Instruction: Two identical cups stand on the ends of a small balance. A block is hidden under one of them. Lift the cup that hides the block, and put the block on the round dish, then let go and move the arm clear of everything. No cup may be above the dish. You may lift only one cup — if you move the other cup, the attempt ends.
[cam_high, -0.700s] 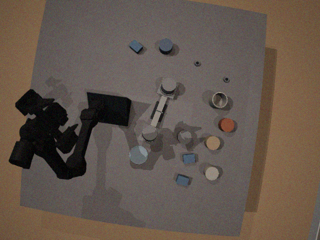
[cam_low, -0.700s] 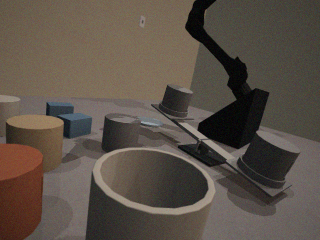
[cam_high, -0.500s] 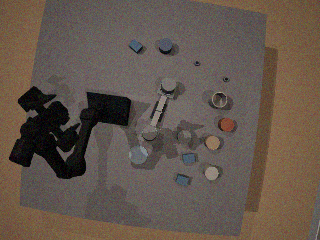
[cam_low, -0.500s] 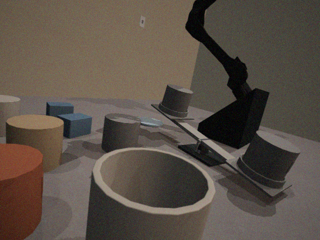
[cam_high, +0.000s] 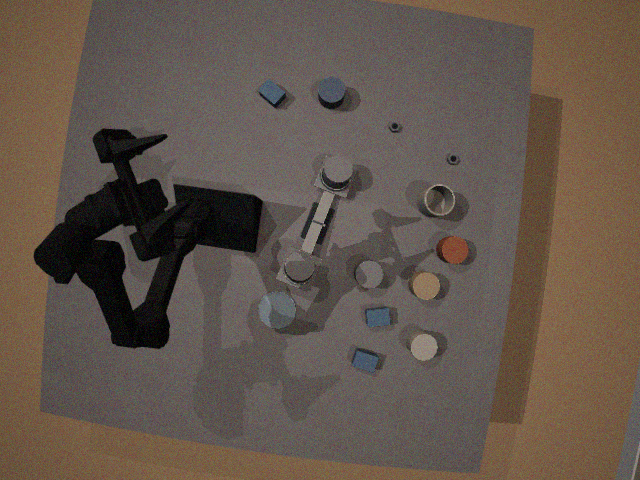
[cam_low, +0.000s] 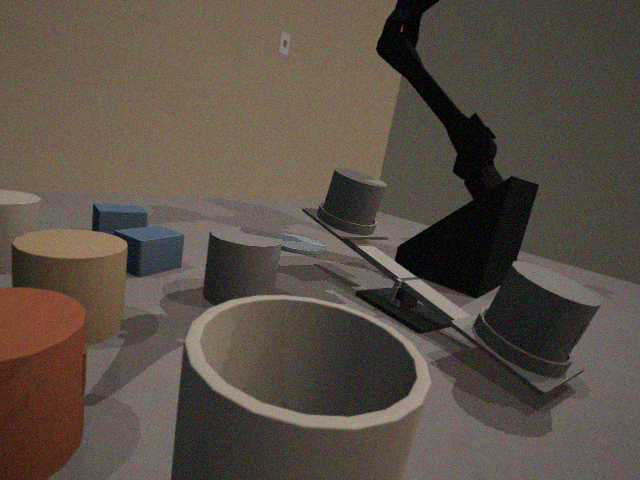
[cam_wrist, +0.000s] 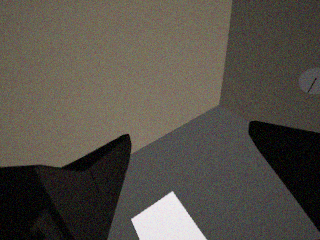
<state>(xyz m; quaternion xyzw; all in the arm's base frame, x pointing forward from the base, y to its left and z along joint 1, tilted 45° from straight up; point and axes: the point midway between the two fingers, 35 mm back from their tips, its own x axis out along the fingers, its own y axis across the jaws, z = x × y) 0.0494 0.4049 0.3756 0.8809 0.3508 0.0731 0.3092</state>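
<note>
The teal block lies 65 cm below my gripper tip, 20 cm ahead of it and 12 cm to the left of it. Also, from my gripper tip: blue-grey cylinder (65 cm below, 34 cm to the left, 16 cm ahead); round light-blue dish (69 cm below, 26 cm to the right, 13 cm ahead); small balance (65 cm below, 19 cm ahead, 1 cm to the right).
</note>
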